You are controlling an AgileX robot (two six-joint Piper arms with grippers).
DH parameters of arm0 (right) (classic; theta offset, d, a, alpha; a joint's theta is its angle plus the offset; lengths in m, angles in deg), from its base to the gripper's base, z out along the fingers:
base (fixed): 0 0 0 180
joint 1: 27.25 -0.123 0 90
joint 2: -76.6 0 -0.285 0
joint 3: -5.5 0 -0.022 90
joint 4: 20.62 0.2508 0 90
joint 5: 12.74 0 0.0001 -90
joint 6: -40.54 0.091 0 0
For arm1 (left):
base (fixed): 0 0 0 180
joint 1: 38.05 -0.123 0 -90
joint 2: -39.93 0 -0.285 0
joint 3: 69.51 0 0.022 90
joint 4: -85.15 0.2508 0 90
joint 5: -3.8 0 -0.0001 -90
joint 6: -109.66 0.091 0 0
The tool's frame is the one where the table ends.
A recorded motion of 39 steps. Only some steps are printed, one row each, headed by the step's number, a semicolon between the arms.
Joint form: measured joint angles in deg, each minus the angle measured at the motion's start. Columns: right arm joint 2, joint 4, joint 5, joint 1, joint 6, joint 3; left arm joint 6, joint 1, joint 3, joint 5, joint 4, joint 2.
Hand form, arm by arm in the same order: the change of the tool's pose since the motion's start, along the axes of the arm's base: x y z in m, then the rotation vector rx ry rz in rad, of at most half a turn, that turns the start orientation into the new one. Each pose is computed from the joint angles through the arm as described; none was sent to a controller.
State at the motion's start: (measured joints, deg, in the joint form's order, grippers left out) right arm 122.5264 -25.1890 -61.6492 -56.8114 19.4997 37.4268; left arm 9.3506 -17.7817 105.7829 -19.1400 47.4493 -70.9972
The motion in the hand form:
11: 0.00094 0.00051 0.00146 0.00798 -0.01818 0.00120; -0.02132 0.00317 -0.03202 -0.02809 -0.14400 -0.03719
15: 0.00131 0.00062 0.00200 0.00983 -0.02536 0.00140; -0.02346 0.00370 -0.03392 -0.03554 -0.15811 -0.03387
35: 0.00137 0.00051 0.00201 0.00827 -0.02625 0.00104; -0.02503 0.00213 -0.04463 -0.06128 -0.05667 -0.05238
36: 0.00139 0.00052 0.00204 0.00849 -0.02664 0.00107; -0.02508 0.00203 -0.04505 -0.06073 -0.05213 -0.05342
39: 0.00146 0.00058 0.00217 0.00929 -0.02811 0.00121; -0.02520 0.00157 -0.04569 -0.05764 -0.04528 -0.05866
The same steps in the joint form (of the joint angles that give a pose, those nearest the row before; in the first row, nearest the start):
11: 0.00 -0.10 1.14 0.00 0.00 0.00; -19.44 0.23 -11.53 -17.26 18.98 0.00
15: 0.00 -0.21 1.55 0.00 0.00 0.00; -20.13 0.32 -12.41 -18.99 19.22 0.00
35: 0.00 -0.31 1.55 0.00 0.00 0.00; -22.40 0.32 -12.93 -13.80 19.22 0.00
36: 0.00 -0.30 1.57 0.01 -0.01 0.00; -22.40 0.32 -12.93 -13.53 19.22 0.00
39: 0.00 -0.31 1.67 0.00 0.01 0.00; -22.51 0.32 -12.93 -13.06 19.54 0.00

